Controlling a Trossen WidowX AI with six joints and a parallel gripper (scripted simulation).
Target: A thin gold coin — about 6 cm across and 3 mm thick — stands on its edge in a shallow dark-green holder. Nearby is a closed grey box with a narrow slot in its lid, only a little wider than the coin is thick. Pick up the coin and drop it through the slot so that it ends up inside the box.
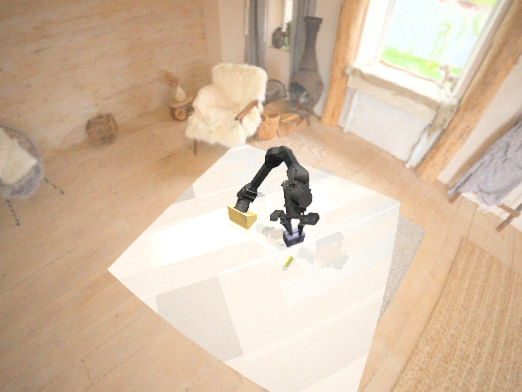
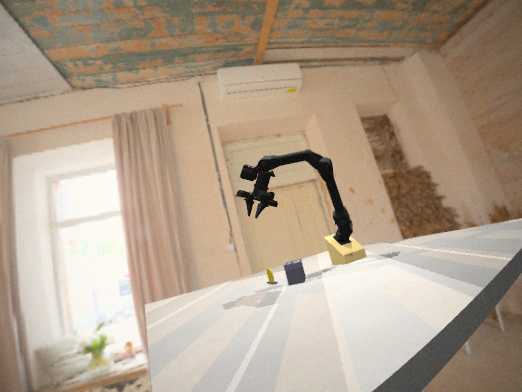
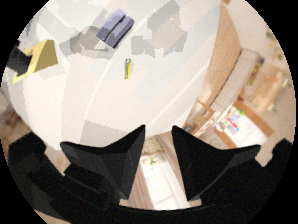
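My gripper tip is 26 cm above the gold coin, 2 cm to the right of it and 1 cm past it.
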